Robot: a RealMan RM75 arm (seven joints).
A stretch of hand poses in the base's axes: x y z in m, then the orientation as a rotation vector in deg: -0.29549 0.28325 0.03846 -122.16 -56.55 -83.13; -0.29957 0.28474 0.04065 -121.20 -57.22 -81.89; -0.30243 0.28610 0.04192 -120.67 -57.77 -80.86; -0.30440 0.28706 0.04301 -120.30 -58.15 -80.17; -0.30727 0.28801 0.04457 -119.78 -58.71 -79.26; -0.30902 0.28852 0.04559 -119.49 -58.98 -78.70; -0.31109 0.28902 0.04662 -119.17 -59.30 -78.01; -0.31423 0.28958 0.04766 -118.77 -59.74 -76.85; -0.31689 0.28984 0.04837 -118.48 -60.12 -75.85; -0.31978 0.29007 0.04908 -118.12 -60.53 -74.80; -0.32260 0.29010 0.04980 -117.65 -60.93 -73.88; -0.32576 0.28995 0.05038 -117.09 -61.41 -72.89
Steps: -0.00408 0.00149 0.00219 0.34 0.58 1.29; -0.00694 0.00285 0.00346 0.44 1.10 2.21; -0.00891 0.00381 0.00455 0.51 1.44 2.83; -0.01178 0.00476 0.00611 0.57 1.88 3.70; -0.01353 0.00527 0.00713 0.64 2.17 4.18; -0.01560 0.00577 0.00816 0.70 2.53 4.75; -0.01874 0.00633 0.00920 0.77 3.19 5.59; -0.02140 0.00659 0.00991 0.78 3.76 6.29; -0.02429 0.00682 0.01062 0.82 4.35 7.05; -0.02711 0.00685 0.01134 0.92 4.84 7.83; -0.03027 0.00670 0.01192 1.03 5.34 8.72
